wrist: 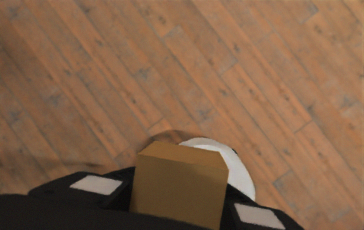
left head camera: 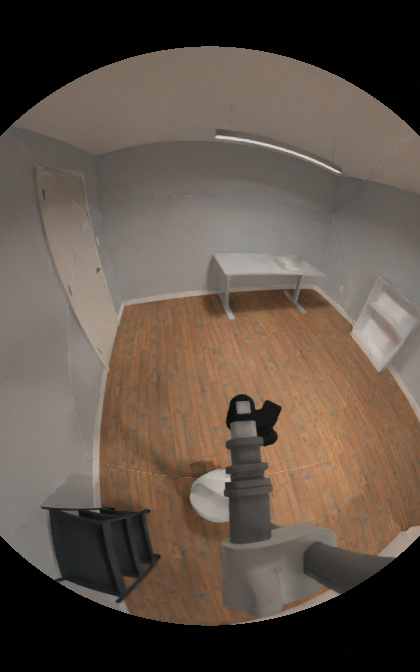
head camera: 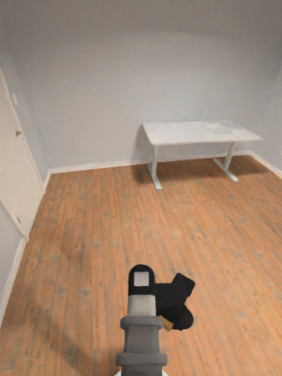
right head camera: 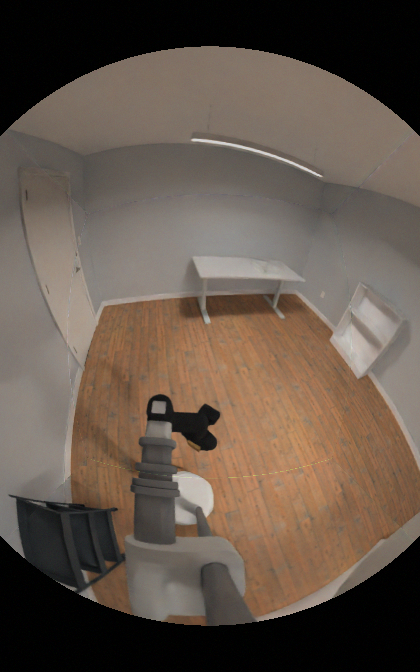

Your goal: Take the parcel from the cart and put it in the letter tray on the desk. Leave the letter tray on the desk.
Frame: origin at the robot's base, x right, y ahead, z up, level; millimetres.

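Seen in the pictures: gripper, fingertip midpoint: (wrist: 180, 186) (head camera: 166, 320).
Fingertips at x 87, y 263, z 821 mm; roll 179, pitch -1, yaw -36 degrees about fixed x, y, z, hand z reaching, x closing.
Observation:
A point is followed by its place in that frame.
My gripper (wrist: 180, 186) @[x 87, y 263, z 821 mm] is shut on the parcel, a brown box (head camera: 166, 324) @[x 79, y 241, z 870 mm] (right head camera: 194, 445) (wrist: 180, 185) @[x 98, y 278, z 871 mm], which sits between the fingers above the floor. The white desk (head camera: 175, 134) @[x 441, y 2297, z 693 mm] (left head camera: 245, 265) (right head camera: 225, 269) stands against the far wall, well away from the gripper. The letter tray (head camera: 218, 128) @[x 1106, y 2550, z 702 mm] (left head camera: 289, 263) (right head camera: 267, 266) is a faint pale shape on the right half of the desk top; its details are blurred. The dark cart (left head camera: 114, 555) (right head camera: 72, 550) stands at the lower left in the left and right head views, beside the wall.
A door (head camera: 17, 165) @[x -1320, y 1643, z 628 mm] (left head camera: 70, 245) (right head camera: 50, 240) is in the left wall. A white open shelf unit (left head camera: 390, 320) (right head camera: 367, 327) stands at the right wall. My round white base (left head camera: 210, 495) (right head camera: 195, 497) (wrist: 240, 172) @[x 171, y 28, z 183 mm] is below the arm. A pale furniture edge shows at the lower right of the right head view.

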